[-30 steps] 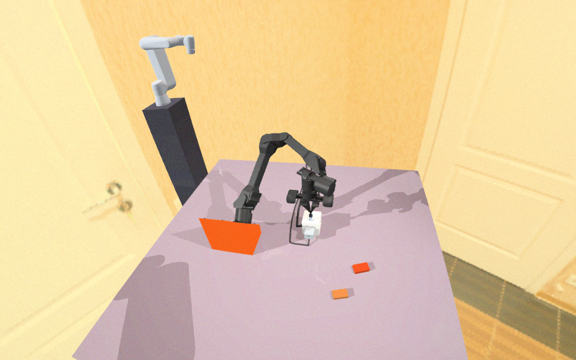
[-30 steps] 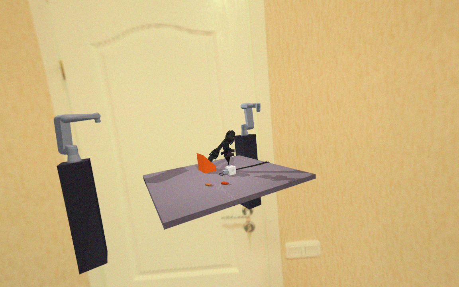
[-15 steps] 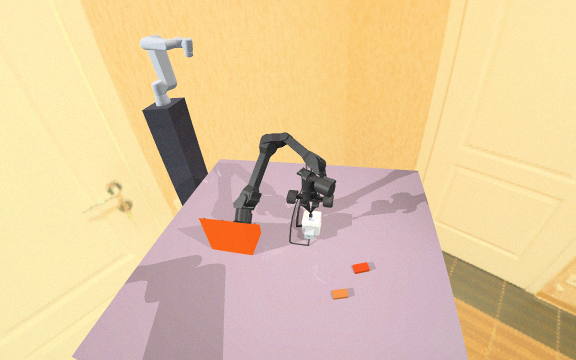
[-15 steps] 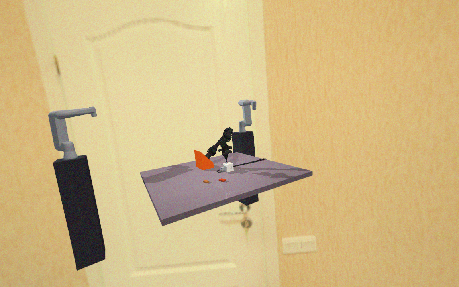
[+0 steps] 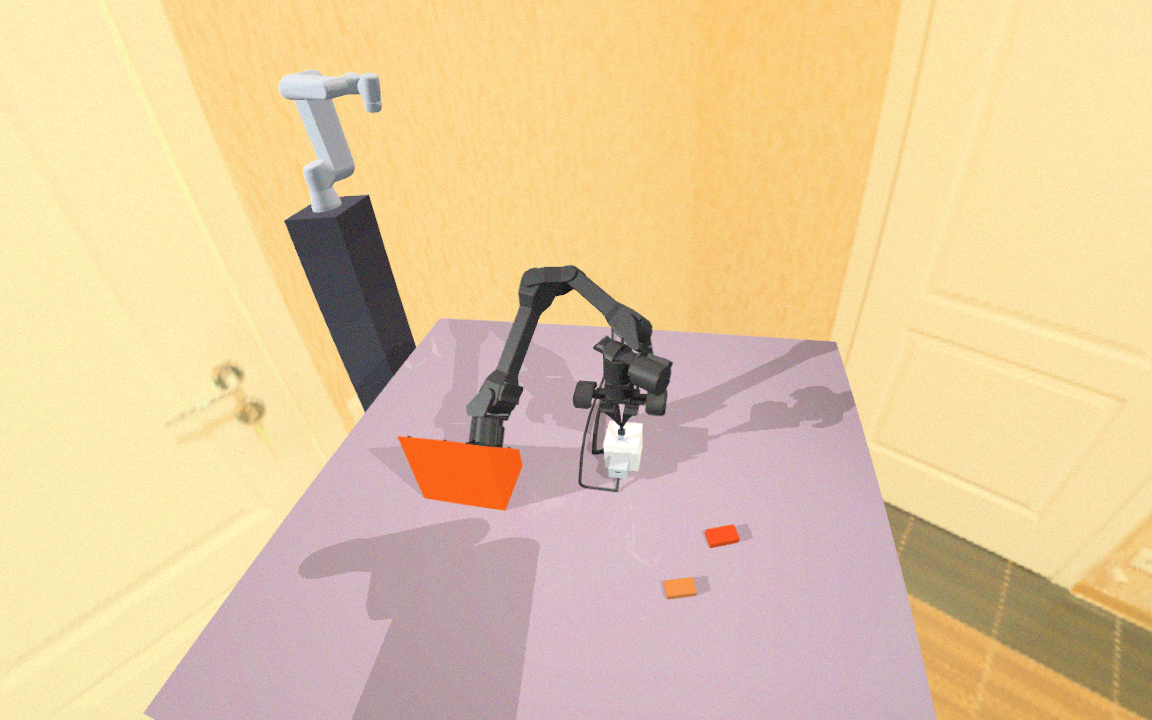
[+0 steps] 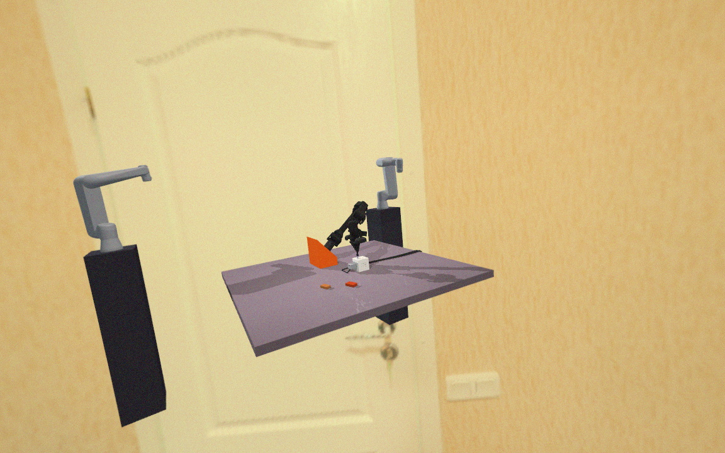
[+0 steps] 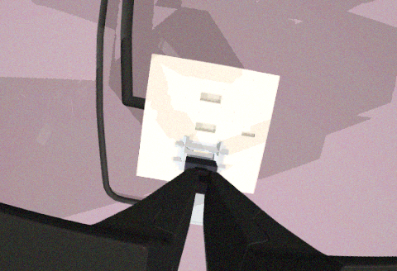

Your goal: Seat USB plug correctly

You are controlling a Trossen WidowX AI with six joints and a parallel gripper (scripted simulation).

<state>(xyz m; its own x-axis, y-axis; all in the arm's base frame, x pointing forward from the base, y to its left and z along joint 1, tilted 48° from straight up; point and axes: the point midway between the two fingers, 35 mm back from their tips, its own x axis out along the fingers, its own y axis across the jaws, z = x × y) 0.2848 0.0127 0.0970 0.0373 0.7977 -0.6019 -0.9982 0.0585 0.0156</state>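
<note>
My gripper tip is now 20 mm above the black USB plug.
</note>
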